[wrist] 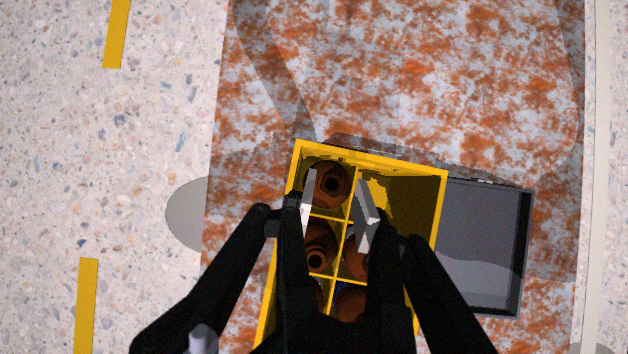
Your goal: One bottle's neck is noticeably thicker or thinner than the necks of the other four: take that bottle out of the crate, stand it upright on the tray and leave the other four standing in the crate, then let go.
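Frame: origin at the arm's base, x up, y right, z ahead, level; metres.
Where they show: gripper, between the fingertips: (334, 187).
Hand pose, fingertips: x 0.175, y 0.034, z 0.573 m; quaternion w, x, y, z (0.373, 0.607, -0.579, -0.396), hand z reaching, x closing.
Note:
Things, the pixels of their centre, and the offset from my fingertips. "*": a spot on its surface instead. Level surfaces: height alone.
- yellow crate, a spot on its surface: (439, 215) * dx -0.042, dy -0.135, dz +0.000 m
- left bottle, middle of its body: (313, 244) dx -0.132, dy -0.007, dz +0.091 m
- right bottle, middle of its body: (366, 254) dx -0.132, dy -0.091, dz +0.087 m
- grey tray, a spot on its surface: (524, 245) * dx -0.194, dy -0.411, dz +0.013 m
- rust-and-grey mottled surface, height of its surface: dx -0.217 m
A yellow crate (439, 215) with thin dividers holds several brown bottles. One bottle (332, 186) stands in the top left compartment, its round mouth facing up. Below it are a left bottle (322, 239) with its mouth showing and a right bottle (354, 262), partly behind a finger. Further down, a bottle (350, 304) and a sliver of another bottle (316, 292) show, mostly hidden by the gripper. The top right compartment has no bottle. My gripper (334, 187) is open and empty, its pads framing the top left bottle in view. Neck widths cannot be compared safely. A grey tray (524, 245) lies right of the crate with no bottle on it.
The crate and tray rest on a rust-and-grey mottled surface (425, 100). Speckled floor with yellow strips (116, 32) (86, 305) lies at the left, with a grey rounded shape (186, 215) at the surface's edge. A pale bar (603, 150) runs along the right.

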